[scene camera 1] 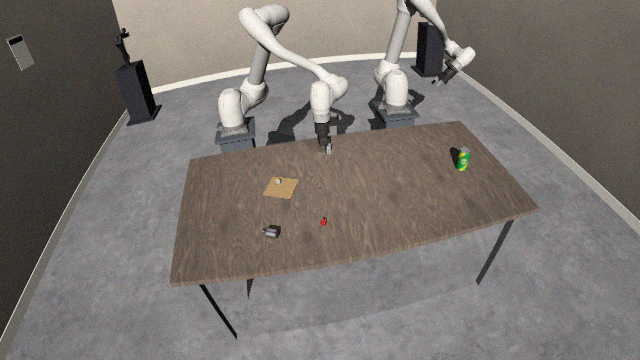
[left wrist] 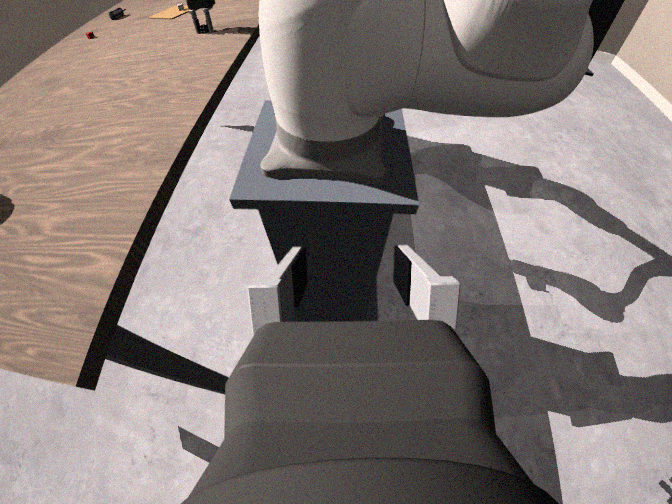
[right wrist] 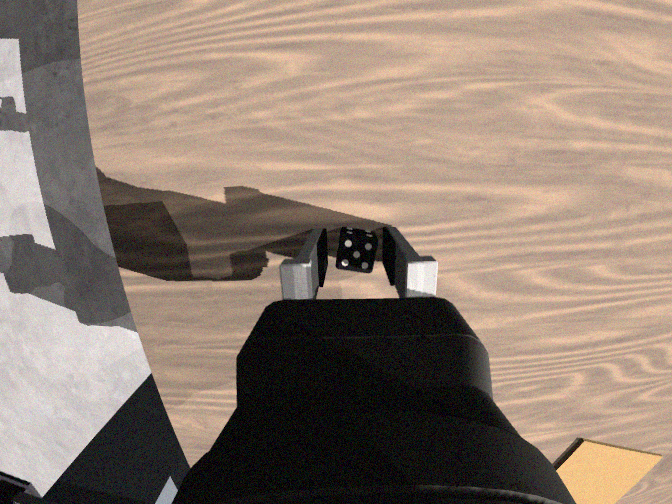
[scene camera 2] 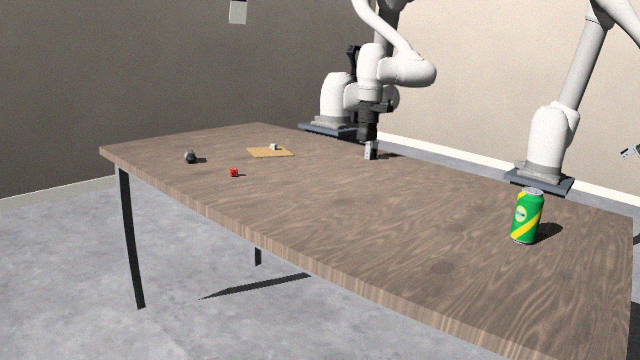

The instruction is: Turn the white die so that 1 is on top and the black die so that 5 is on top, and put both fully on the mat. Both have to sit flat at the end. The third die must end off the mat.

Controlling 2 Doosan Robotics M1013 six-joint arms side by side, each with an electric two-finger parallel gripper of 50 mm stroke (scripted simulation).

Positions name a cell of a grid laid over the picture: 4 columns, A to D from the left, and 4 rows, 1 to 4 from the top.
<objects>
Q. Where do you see a black die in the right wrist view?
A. C2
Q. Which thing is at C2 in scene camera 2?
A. My right gripper.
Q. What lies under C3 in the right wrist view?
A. My right gripper.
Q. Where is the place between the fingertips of my left gripper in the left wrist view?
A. At C3
</objects>
